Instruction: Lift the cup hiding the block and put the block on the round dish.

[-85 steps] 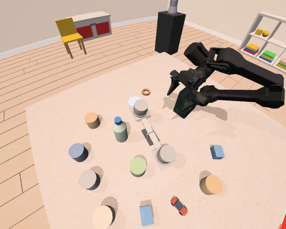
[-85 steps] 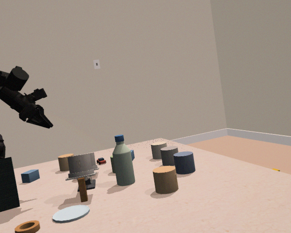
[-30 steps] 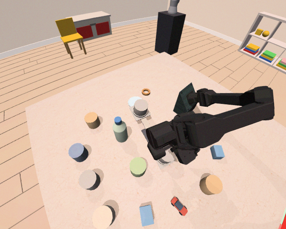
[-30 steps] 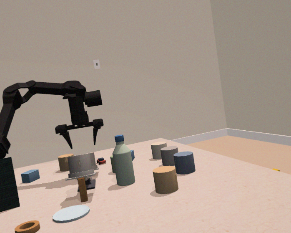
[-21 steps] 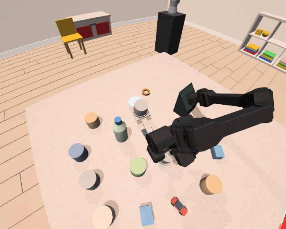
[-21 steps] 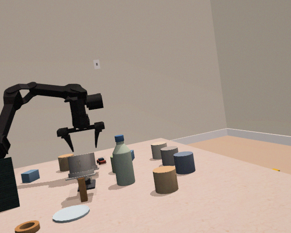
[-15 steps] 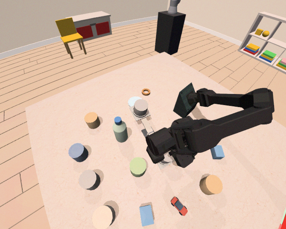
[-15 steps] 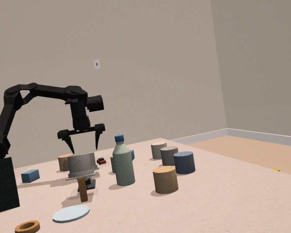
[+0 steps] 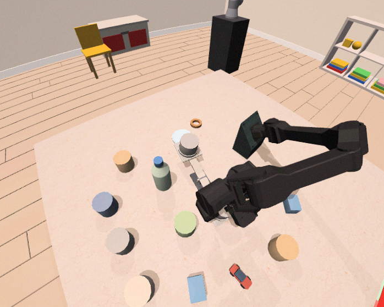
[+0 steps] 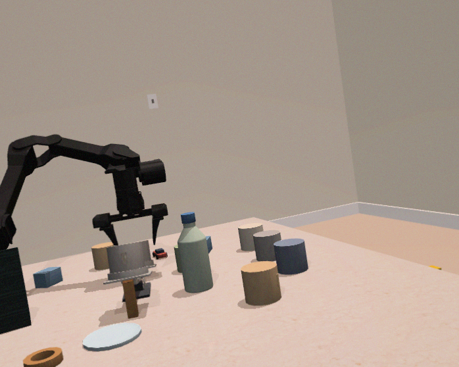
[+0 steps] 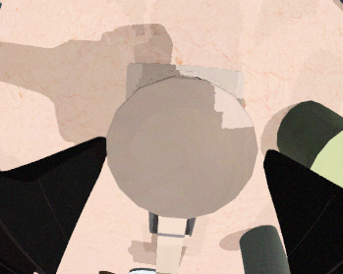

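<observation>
The pale block lies 30 mm below my gripper tip. The rest, counted from my gripper tip: balance (130 mm to the right, 40 mm below, 40 mm behind); then green cylinder (110 mm ahead, 60 mm to the right, 40 mm below); then red toy car (170 mm to the left, 100 mm ahead, 60 mm below).
</observation>
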